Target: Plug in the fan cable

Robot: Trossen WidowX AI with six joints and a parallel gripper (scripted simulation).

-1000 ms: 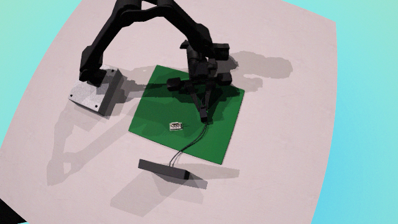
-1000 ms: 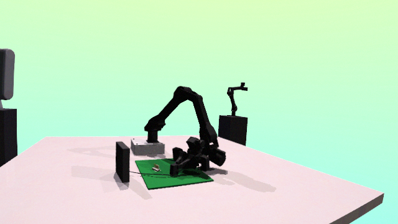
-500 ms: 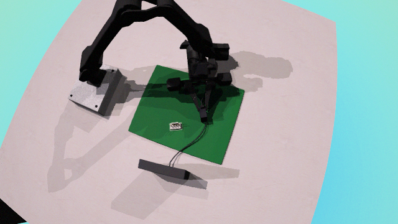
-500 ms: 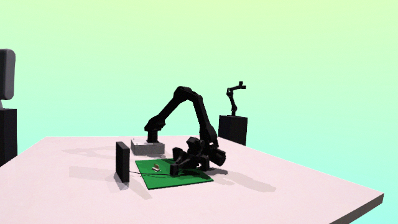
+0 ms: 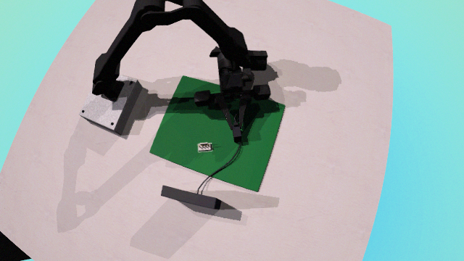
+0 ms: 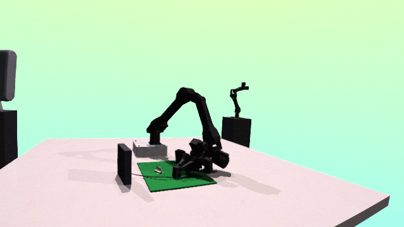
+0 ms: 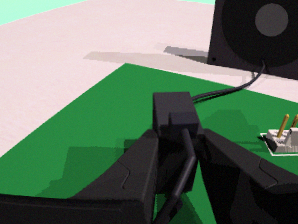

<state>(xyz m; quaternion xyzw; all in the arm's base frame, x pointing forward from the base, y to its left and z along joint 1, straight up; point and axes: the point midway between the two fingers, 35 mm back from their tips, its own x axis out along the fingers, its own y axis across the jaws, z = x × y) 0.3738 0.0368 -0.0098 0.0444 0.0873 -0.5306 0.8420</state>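
The black plug lies 1 cm to the right of my gripper tip and 1 cm below it. The rest, counted from my gripper tip: black fan (4 cm behind, 19 cm to the right, 2 cm above); green board (5 cm behind, 1 cm to the right, 5 cm below); four-pin fan header (6 cm behind, 6 cm to the right, 3 cm below).
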